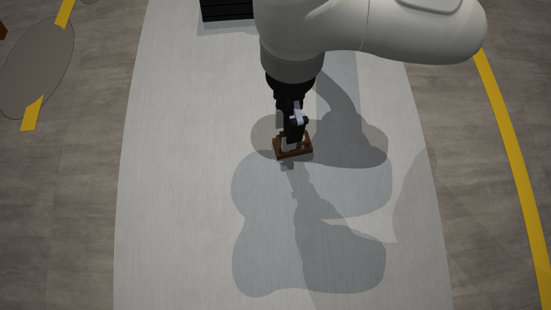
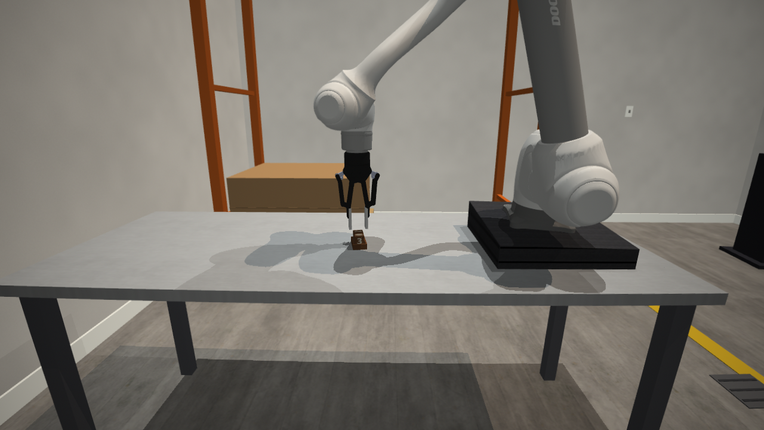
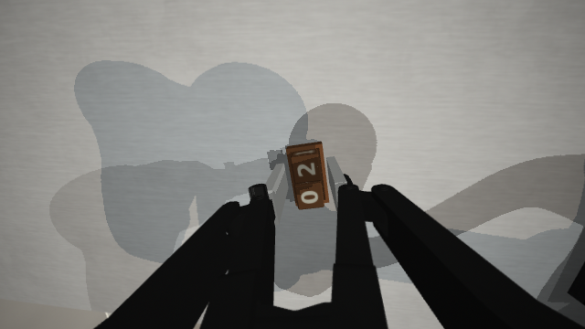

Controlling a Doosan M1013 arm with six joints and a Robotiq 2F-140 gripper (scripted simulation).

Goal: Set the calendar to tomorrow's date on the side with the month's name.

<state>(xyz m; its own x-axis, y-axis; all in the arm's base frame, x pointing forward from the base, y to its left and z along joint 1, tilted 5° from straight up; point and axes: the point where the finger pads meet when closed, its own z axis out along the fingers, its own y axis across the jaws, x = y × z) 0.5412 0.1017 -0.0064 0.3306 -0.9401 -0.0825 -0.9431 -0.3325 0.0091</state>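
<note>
Right now the brown calendar tray is 7 cm below my hand, 2 cm to the left of it and 1 cm behind it.
</note>
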